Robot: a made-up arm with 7 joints. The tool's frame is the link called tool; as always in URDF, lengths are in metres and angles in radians. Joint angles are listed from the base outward. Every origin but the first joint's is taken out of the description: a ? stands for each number. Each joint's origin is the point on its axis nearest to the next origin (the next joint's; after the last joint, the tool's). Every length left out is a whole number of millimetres.
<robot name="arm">
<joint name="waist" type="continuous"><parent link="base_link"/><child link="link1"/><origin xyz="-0.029 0.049 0.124" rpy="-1.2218 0.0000 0.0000"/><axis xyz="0 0 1"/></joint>
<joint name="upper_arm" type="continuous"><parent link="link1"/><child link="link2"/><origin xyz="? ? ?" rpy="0.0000 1.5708 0.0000"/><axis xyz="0 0 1"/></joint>
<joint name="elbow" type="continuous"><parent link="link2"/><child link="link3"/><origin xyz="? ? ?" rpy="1.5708 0.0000 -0.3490"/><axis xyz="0 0 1"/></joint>
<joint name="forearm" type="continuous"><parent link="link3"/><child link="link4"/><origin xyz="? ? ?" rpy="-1.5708 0.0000 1.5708"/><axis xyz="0 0 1"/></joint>
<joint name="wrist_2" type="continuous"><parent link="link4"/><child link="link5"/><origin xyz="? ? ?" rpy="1.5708 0.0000 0.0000"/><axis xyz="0 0 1"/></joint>
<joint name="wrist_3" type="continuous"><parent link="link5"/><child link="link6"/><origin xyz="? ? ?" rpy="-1.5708 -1.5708 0.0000"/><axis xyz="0 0 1"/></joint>
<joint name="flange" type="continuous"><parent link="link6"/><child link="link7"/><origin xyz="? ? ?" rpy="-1.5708 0.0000 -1.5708"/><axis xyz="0 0 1"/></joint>
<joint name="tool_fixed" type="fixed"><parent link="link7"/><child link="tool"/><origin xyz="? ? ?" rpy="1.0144 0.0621 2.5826"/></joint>
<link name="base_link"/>
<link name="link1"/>
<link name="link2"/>
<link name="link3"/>
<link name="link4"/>
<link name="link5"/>
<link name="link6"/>
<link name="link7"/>
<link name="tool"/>
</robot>
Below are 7 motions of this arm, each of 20 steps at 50 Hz.
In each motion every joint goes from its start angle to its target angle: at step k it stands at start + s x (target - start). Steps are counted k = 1, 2, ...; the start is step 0. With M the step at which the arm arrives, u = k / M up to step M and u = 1 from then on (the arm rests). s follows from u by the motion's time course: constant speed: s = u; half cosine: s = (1 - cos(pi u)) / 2; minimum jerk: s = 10 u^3 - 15 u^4 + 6 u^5.
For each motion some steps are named. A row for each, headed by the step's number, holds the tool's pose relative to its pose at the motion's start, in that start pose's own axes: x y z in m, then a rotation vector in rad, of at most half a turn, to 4 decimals.
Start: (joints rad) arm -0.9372 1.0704 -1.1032 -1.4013 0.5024 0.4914 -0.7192
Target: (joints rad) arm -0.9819 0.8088 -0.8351 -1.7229 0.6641 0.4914 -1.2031
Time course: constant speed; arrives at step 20
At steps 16, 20:
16: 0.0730 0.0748 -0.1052 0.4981 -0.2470 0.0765
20: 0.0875 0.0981 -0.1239 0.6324 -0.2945 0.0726

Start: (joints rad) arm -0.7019 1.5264 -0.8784 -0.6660 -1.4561 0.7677 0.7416
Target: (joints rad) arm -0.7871 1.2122 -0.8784 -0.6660 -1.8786 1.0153 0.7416
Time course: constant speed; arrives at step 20
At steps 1, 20:
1: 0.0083 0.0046 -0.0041 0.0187 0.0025 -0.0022
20: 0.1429 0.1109 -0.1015 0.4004 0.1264 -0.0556

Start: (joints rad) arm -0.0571 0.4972 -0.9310 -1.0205 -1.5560 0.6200 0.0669
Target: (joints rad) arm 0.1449 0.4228 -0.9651 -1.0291 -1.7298 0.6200 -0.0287
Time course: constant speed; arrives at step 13
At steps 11, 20:
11: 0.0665 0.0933 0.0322 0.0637 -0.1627 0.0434
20: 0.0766 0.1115 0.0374 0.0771 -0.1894 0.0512

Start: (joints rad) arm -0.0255 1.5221 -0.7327 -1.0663 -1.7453 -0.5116 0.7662
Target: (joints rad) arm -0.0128 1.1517 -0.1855 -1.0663 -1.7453 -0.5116 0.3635
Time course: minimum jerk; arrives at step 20
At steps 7, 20:
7: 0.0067 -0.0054 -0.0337 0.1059 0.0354 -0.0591
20: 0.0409 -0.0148 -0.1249 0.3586 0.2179 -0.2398

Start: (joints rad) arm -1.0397 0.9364 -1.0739 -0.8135 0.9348 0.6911 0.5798
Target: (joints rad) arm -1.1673 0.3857 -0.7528 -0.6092 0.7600 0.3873 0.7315
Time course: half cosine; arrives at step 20
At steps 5, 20:
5: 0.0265 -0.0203 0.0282 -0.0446 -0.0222 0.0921
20: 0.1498 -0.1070 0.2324 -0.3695 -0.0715 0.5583

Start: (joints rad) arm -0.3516 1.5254 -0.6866 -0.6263 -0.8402 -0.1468 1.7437
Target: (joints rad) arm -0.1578 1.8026 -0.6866 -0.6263 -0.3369 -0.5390 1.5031
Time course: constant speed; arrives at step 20
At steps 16, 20:
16: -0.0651 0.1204 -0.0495 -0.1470 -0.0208 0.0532
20: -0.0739 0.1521 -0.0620 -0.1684 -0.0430 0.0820

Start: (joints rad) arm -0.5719 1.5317 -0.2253 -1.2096 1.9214 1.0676 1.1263
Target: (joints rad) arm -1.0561 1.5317 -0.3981 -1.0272 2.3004 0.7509 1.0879
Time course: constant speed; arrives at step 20
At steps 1, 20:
1: 0.0021 -0.0009 0.0049 -0.0336 -0.0044 0.0122
20: 0.0292 -0.0052 0.1051 -0.6688 -0.0488 0.2527

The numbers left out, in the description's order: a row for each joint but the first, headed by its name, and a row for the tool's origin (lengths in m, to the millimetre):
upper_arm: -0.015 -0.007 0.000
elbow: 0.171 0.416 0.000
forearm: -0.004 0.048 0.000
wrist_2: -0.050 0.229 0.000
wrist_3: -0.018 -0.015 0.000
flange: 0.031 0.018 0.000
tool: -0.009 -0.003 0.000

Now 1 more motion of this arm.
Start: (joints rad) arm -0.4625 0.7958 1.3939 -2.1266 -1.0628 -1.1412 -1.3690
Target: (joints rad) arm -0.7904 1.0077 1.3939 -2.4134 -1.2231 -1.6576 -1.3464
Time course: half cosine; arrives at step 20
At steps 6, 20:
6: 0.0050 -0.0321 0.0070 0.0980 -0.0517 -0.1216
20: -0.0158 -0.1381 0.0454 0.4629 -0.3924 -0.4532

